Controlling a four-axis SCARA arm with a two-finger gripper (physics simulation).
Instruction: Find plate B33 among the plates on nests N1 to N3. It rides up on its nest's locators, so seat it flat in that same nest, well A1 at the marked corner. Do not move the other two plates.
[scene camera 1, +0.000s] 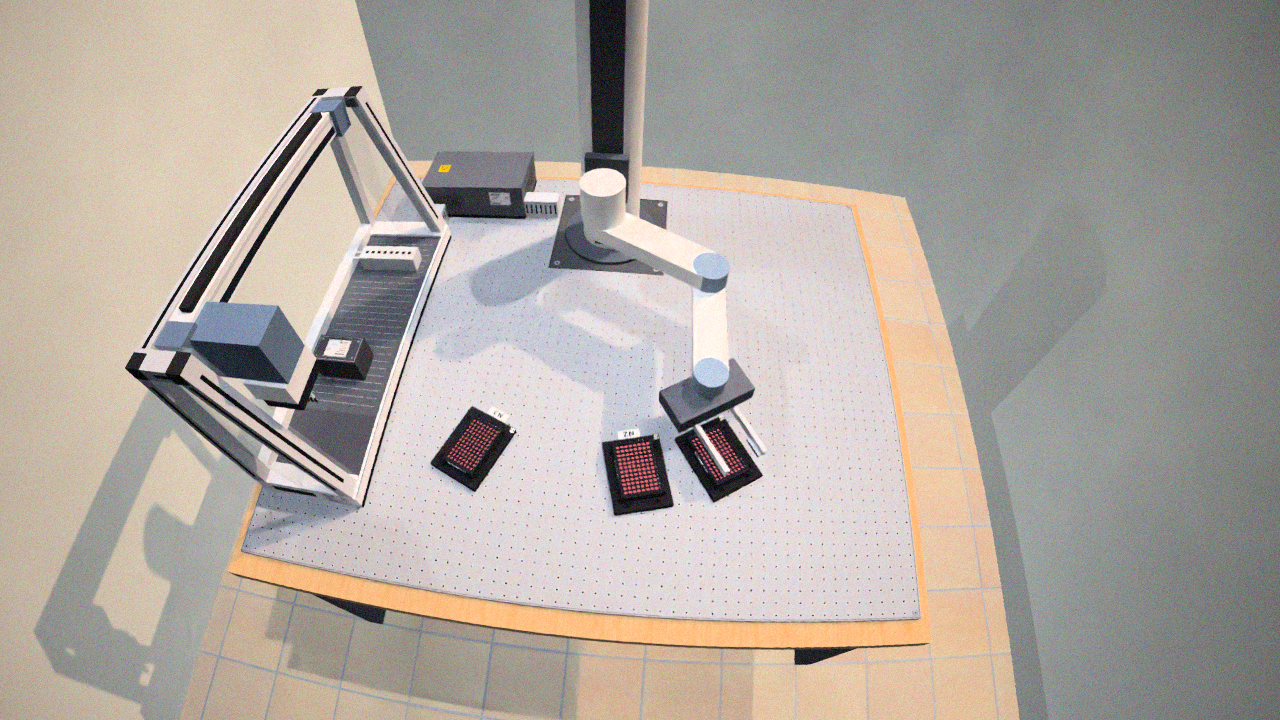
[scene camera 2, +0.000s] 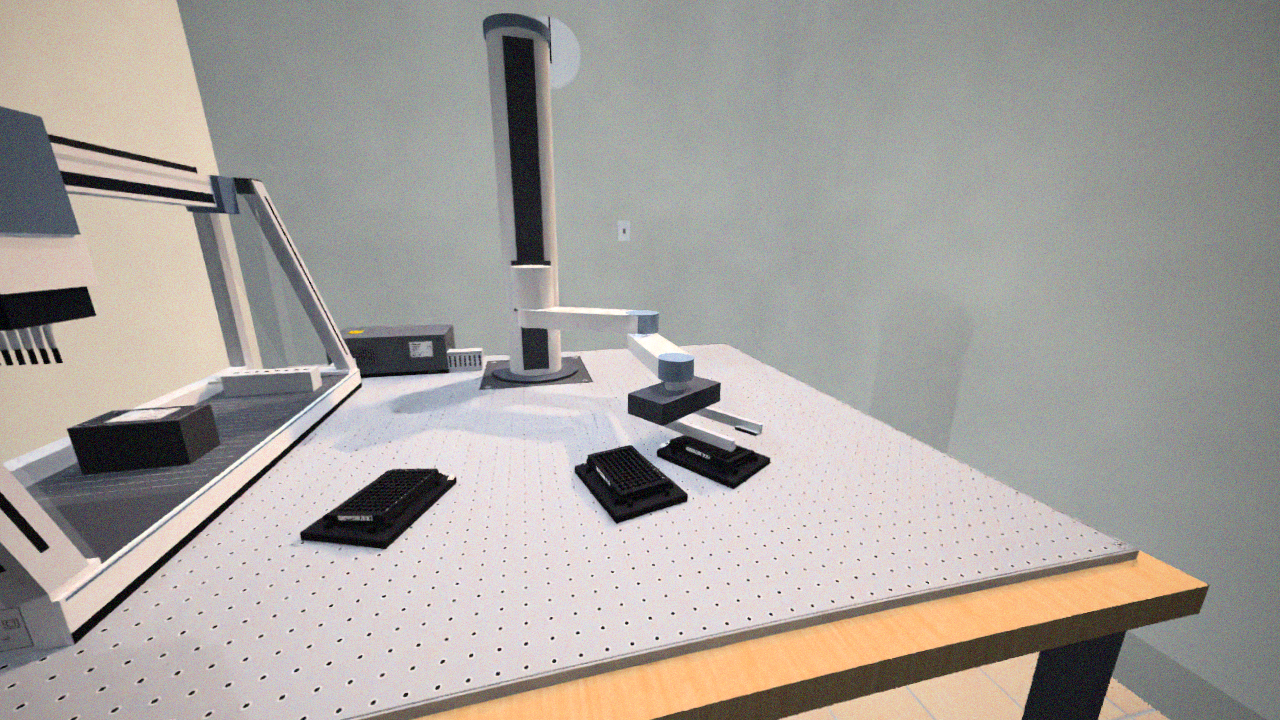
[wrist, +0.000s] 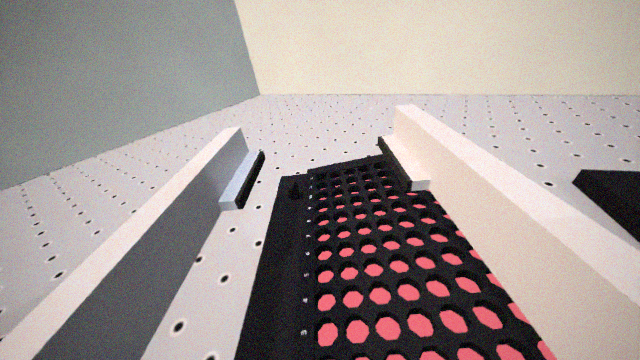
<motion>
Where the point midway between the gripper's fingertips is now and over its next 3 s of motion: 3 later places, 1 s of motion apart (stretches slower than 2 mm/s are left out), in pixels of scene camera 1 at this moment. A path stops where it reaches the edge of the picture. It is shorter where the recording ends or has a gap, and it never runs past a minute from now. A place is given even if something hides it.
The gripper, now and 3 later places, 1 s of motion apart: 745, 463; 744, 465; 761, 448; 781, 435
</motion>
